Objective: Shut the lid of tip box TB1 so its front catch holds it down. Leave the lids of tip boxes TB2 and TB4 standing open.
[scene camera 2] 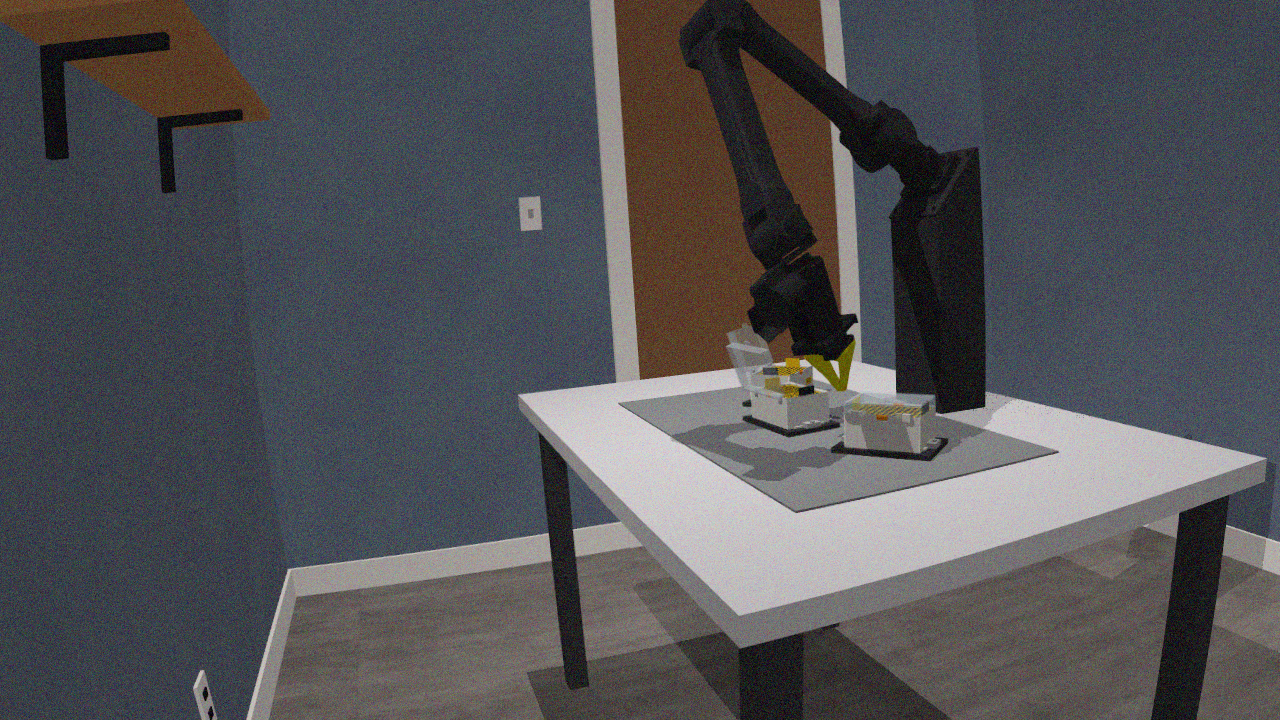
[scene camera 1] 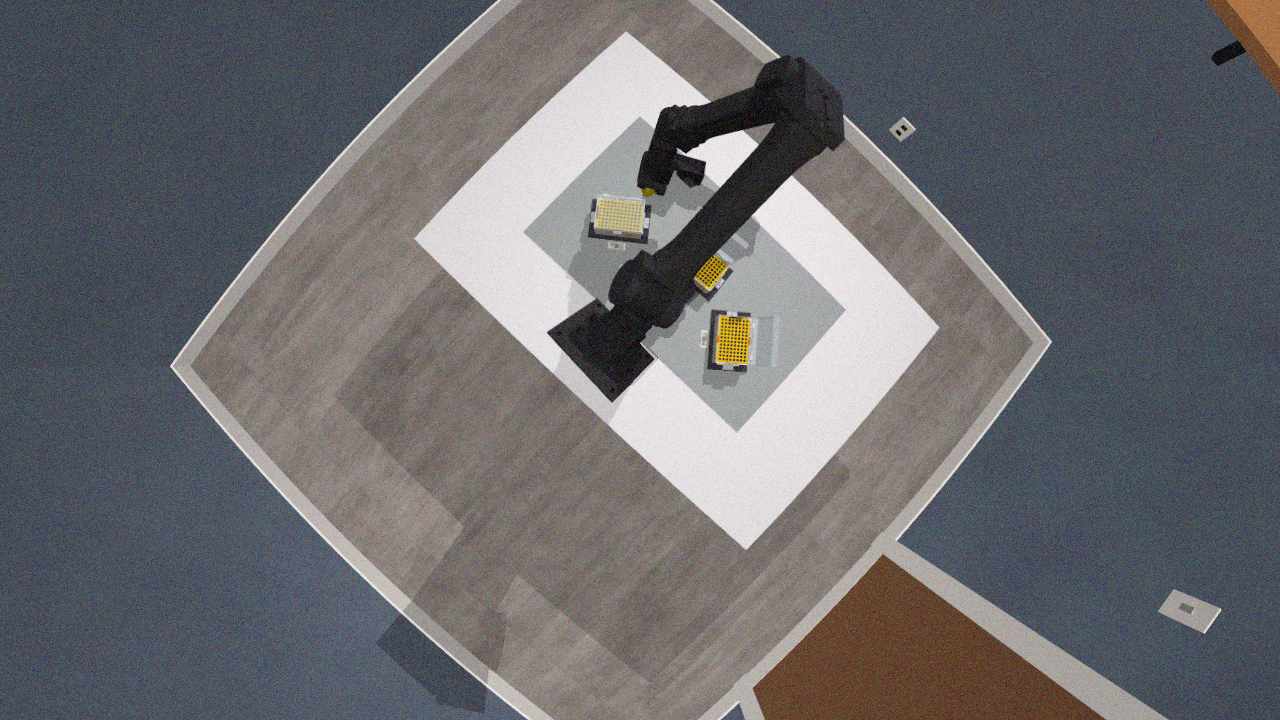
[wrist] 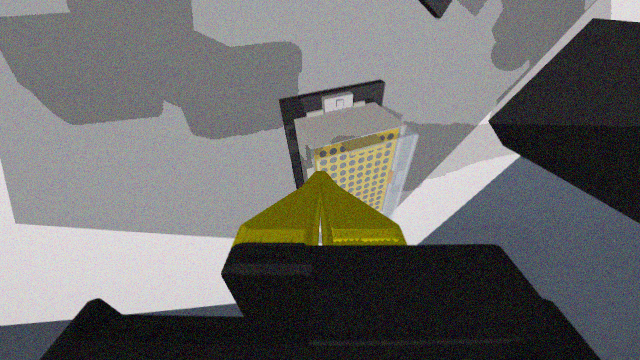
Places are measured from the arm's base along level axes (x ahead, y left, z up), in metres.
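Pixels of known places: gripper, between the fingertips: (scene camera 2: 842, 390) (scene camera 1: 646, 195) (wrist: 320, 179); arm's base, origin of its link: (scene camera 2: 932, 179) (scene camera 1: 603, 348).
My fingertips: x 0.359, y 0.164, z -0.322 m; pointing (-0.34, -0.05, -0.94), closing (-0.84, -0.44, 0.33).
Note:
Ahead of a thing's pixels: the offset from my fingertips to its top centre. "*": to the spot under its first point. Level surfaces: height alone.
One tip box @(dz -0.019, dx -0.081, dy +0.021 m) (scene camera 1: 620, 215) (scene camera 2: 888, 425) (wrist: 347, 120) has its clear lid (scene camera 1: 597, 196) (scene camera 2: 890, 399) (wrist: 404, 165) lying over its yellow rack, down or nearly down. Whether the front catch holds it cannot be made out. Two other tip boxes, one @(dz -0.022, dx -0.145, dy -0.392 m) (scene camera 1: 733, 340) at the lower right and one @(dz -0.022, dx -0.042, dy -0.210 m) (scene camera 1: 712, 273) in the middle, have clear lids standing open; the middle one is partly behind the arm. No labels are readable, so I cannot tell which is TB1, TB2 or TB4. My gripper (scene camera 1: 648, 191) (scene camera 2: 842, 386) (wrist: 320, 179) is shut and empty, its yellow tips close to a corner of the lid-down box.
The boxes stand on a grey mat @(dz -0.096 m) (scene camera 1: 572, 234) (scene camera 2: 796, 497) on a white table @(dz -0.099 m) (scene camera 1: 742, 501) (scene camera 2: 751, 591). The black arm (scene camera 1: 733, 201) (scene camera 2: 733, 116) arches over the mat beside the middle box. A dark box base @(* dz -0.088, dx -0.083, dy -0.134 m) (wrist: 437, 7) shows at the top of the wrist view.

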